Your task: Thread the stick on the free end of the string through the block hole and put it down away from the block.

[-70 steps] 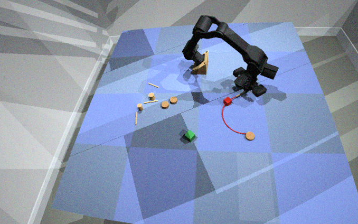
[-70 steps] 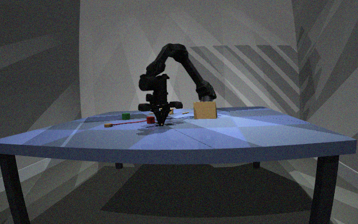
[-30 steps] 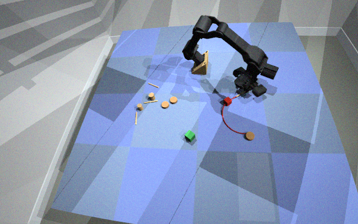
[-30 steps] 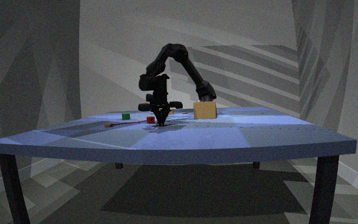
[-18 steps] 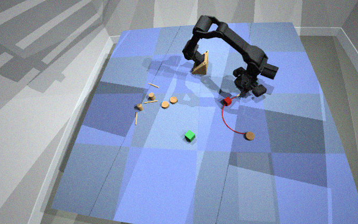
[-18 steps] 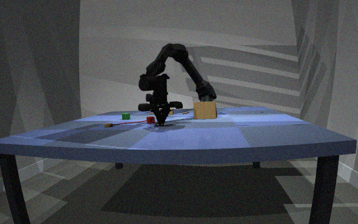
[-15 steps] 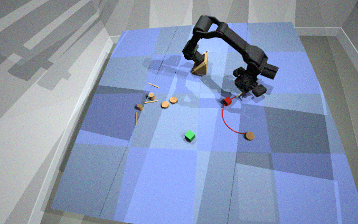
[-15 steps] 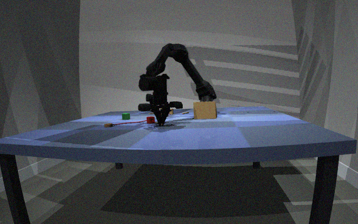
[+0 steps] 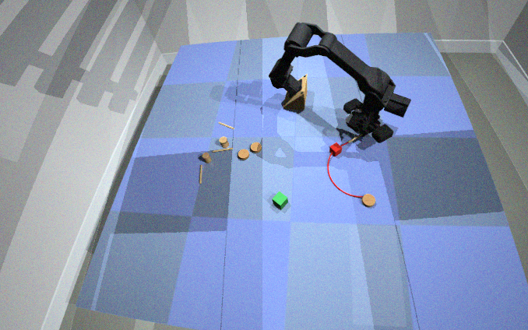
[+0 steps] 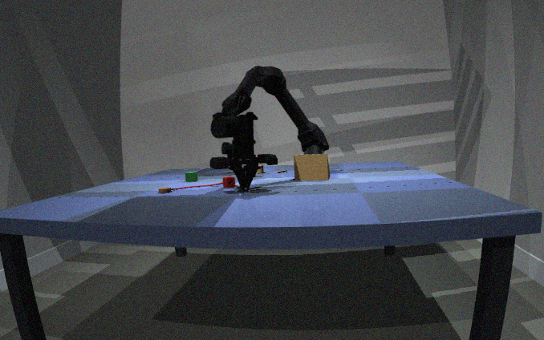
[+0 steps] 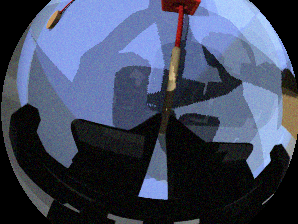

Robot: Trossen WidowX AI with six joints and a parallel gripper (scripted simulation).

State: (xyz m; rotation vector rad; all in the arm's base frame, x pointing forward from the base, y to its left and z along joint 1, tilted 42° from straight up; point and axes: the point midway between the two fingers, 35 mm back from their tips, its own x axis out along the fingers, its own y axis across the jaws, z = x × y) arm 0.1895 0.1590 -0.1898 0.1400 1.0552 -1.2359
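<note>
The thin wooden stick is 20 mm ahead of my gripper tip, 30 mm to the right of it and 10 mm above it. From my gripper tip the other things lie so: green cube 270 mm ahead, 280 mm to the right, 20 mm above; then red cube 70 mm ahead, 100 mm to the right, 20 mm above; then round wooden button 260 mm ahead, 10 mm above.
</note>
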